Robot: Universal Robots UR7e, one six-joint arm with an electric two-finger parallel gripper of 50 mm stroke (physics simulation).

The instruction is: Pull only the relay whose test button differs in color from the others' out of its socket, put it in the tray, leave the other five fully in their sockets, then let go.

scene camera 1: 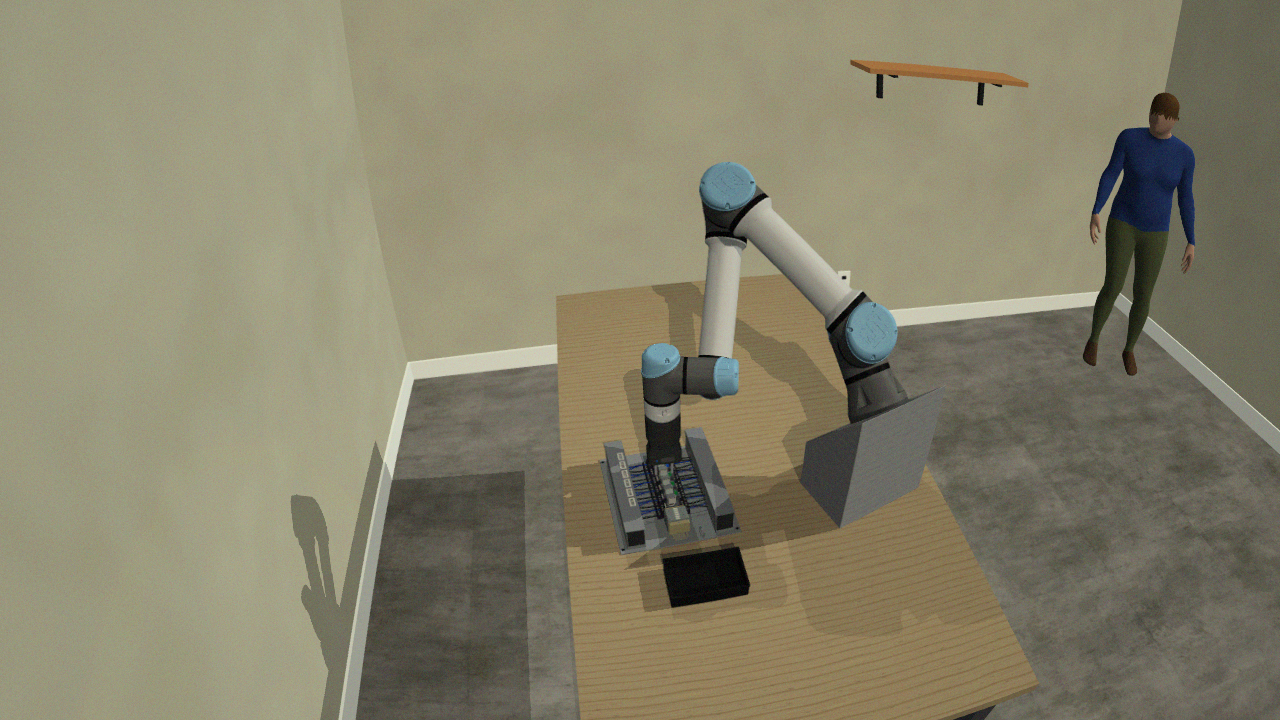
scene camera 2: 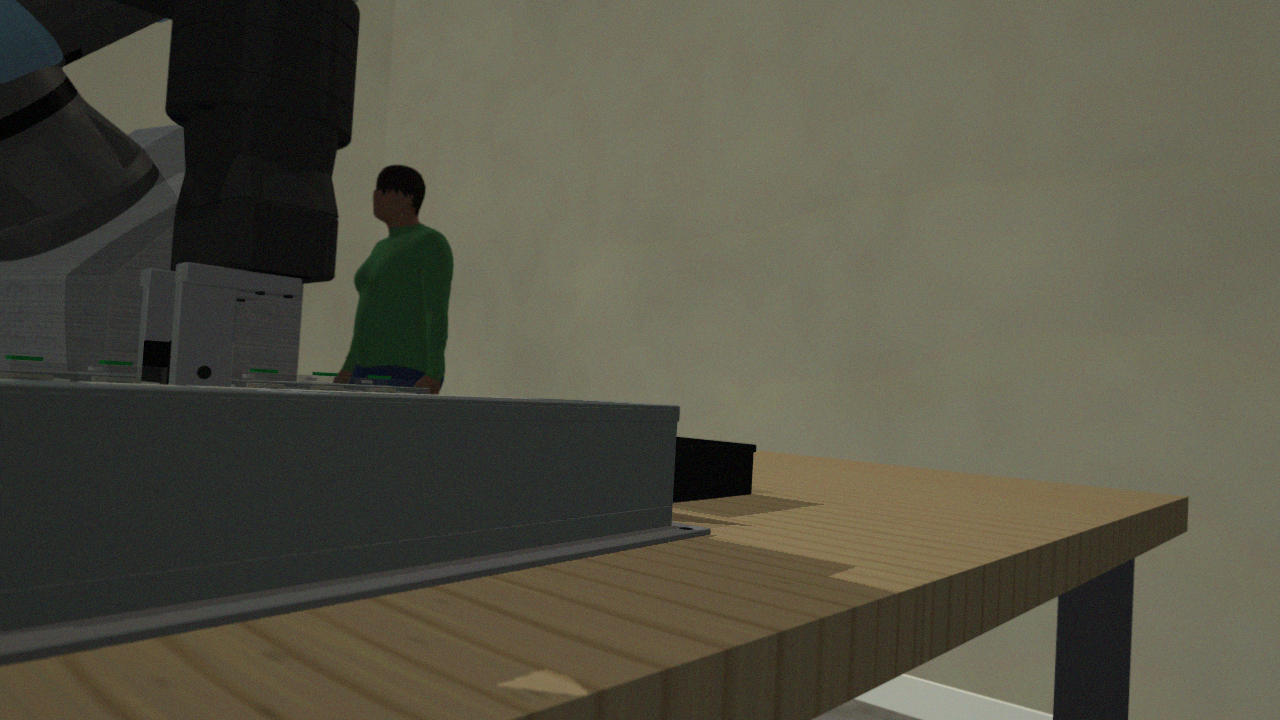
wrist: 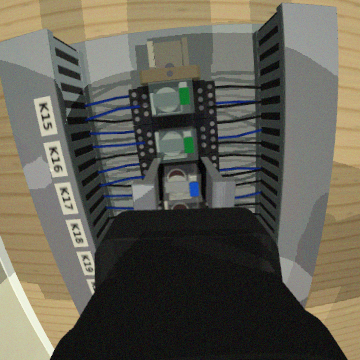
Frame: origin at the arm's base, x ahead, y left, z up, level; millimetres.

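Where they show: gripper, fingertip midpoint: [scene camera 1: 663,471] [wrist: 180,170]; arm's base, link origin: [scene camera 1: 879,412] [scene camera 2: 76,209].
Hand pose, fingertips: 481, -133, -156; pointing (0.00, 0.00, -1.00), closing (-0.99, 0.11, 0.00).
Things, the pixels of their centre, and the offset from my fingertips, as dx, dy, dz.
- relay with a blue test button, body centre: [wrist: 180,180] [scene camera 1: 663,472] +1, +7, +4
- nearest green-button relay, body centre: [scene camera 2: 119,417] [wrist: 176,142] +0, -23, +4
- end green-button relay, body centre: [scene camera 2: 27,416] [wrist: 171,99] -1, -54, +4
- black tray, body centre: [scene camera 2: 617,460] [scene camera 1: 705,577] -11, +319, -26
- tan end block, body centre: [wrist: 169,76] -2, -74, -18
The relay with a blue test button [wrist: 181,189] is in the socket row, between the fingers. My gripper [wrist: 180,170] [scene camera 2: 171,374] points down and is shut on this relay, one finger on each side. The nearest green-button relay [wrist: 176,145] and the end green-button relay [wrist: 171,98] sit in their sockets. Part of another relay [wrist: 181,205] shows at the gripper body's edge; the others are hidden in the wrist view. Several green buttons show above the duct in scene camera 2. The black tray [scene camera 1: 712,596] [scene camera 2: 716,469] stands beyond the panel's end and holds no relay.
Tall grey wiring ducts, left [wrist: 30,75] and right [wrist: 310,100], flank the relay row, with blue and black wires between. A tan end block [wrist: 170,75] closes the row. A grey slanted panel [scene camera 1: 886,465] stands by the arm's base. A person in green [scene camera 2: 407,295] stands behind the table.
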